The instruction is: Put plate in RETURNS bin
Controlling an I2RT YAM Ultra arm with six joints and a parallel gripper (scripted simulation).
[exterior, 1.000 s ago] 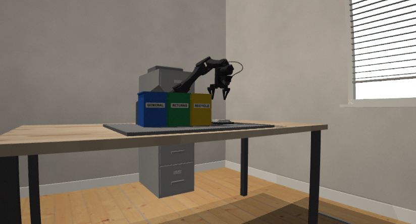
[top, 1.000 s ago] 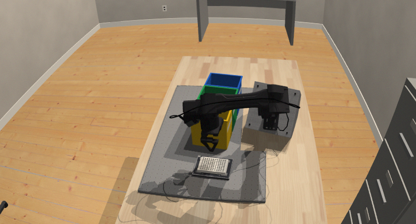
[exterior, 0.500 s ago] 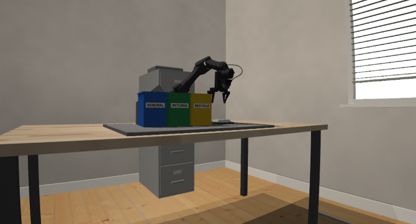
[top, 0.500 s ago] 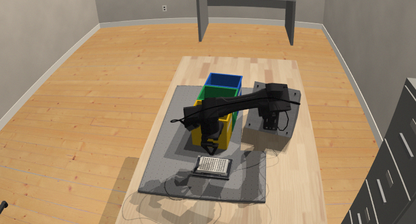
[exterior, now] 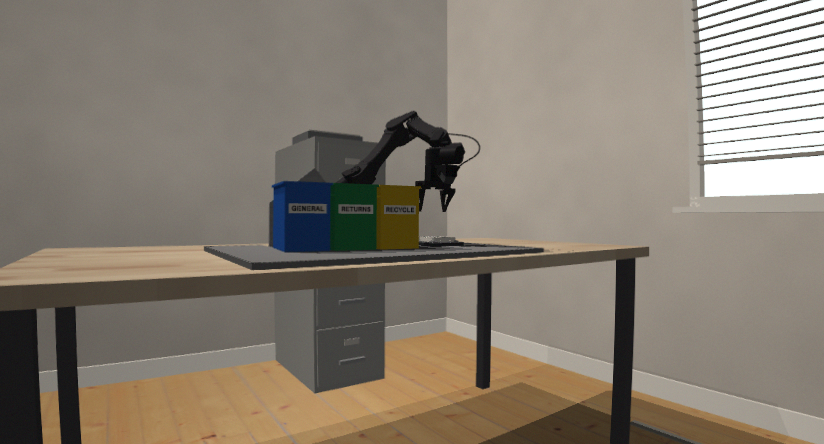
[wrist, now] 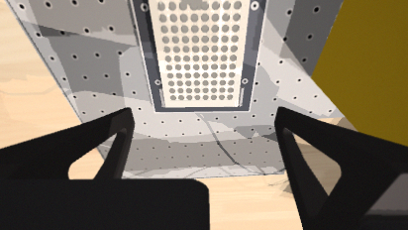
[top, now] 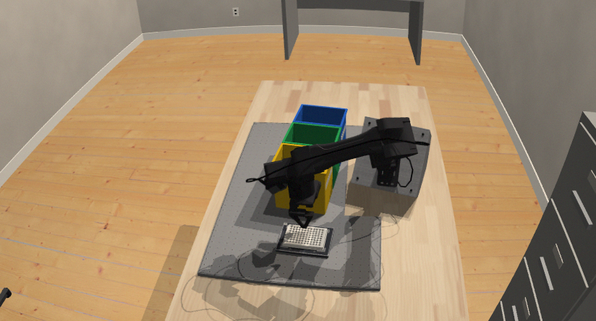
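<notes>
My gripper is now 10 mm short of the white 96-well plate and 100 mm above it. Also, from my hand: dark plate nest (10 mm ahead, 110 mm below); then green returns bin (90 mm ahead, 310 mm to the right, 30 mm below); then yellow recycle bin (80 mm ahead, 180 mm to the right, 30 mm below).
</notes>
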